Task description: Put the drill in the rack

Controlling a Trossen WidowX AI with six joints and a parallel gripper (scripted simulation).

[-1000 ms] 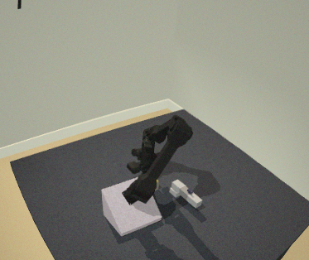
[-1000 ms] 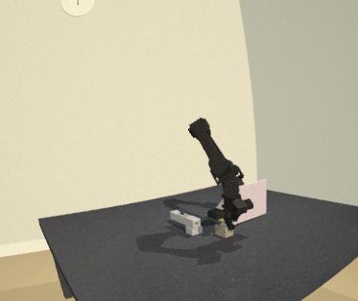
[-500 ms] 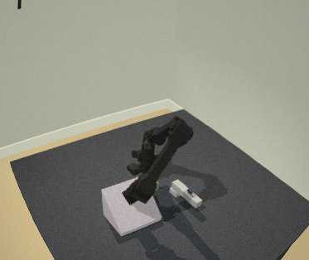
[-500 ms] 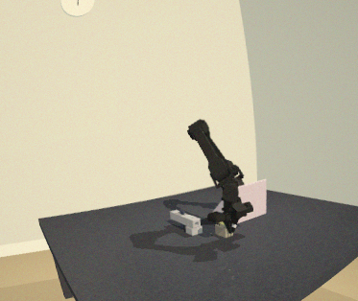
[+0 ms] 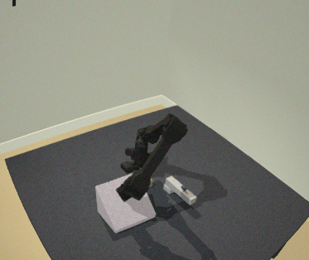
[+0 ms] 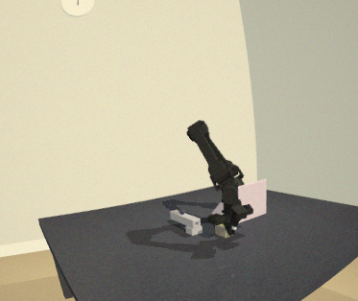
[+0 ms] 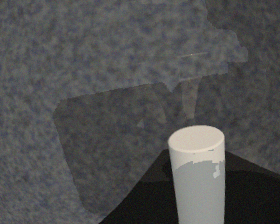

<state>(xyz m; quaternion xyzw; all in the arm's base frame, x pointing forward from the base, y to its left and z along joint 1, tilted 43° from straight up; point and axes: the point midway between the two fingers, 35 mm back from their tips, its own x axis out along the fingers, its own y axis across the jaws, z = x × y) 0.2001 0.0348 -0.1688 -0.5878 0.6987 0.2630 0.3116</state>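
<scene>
My gripper tip is now 40 mm to the left of the drill, 30 mm below it and 10 mm past it. From my gripper tip the other things lie so: white block (230 mm to the right, 50 mm ahead, 30 mm above); rack (50 mm to the right, 10 mm behind, 10 mm above); key (250 mm to the right, 40 mm ahead, 40 mm above).
</scene>
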